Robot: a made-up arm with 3 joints. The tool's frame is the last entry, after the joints.
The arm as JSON. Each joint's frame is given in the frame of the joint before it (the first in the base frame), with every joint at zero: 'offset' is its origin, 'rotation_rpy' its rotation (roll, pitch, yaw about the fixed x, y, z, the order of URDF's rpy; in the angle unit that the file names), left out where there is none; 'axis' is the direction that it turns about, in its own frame. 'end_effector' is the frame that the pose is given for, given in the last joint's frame.
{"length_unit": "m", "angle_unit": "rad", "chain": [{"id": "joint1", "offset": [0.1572, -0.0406, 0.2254], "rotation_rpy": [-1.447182, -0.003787, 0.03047], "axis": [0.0, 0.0, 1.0]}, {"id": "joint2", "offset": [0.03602, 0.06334, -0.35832], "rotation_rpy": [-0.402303, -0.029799, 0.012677], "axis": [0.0, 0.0, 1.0]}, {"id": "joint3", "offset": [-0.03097, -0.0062, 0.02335], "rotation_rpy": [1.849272, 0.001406, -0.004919], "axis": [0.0, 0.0, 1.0]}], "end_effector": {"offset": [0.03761, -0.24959, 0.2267], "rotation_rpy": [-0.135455, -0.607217, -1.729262]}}
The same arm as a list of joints. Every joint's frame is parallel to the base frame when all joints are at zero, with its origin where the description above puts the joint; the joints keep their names.
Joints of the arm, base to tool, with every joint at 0 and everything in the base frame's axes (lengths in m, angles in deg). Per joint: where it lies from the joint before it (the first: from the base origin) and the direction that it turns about. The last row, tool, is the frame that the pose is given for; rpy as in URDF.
joint1: offset 0.1572 -0.0406 0.2254 axis -0.0307 0.991895 0.123299
joint2: offset 0.047 -0.3465 -0.1069 axis -0.060598 0.959564 -0.27489
joint3: offset -0.0324 0.0222 -0.0003 axis 0 0 1
tool: offset 0.0529 -0.2468 0.2267 rpy -7.76 -34.79 -95.55

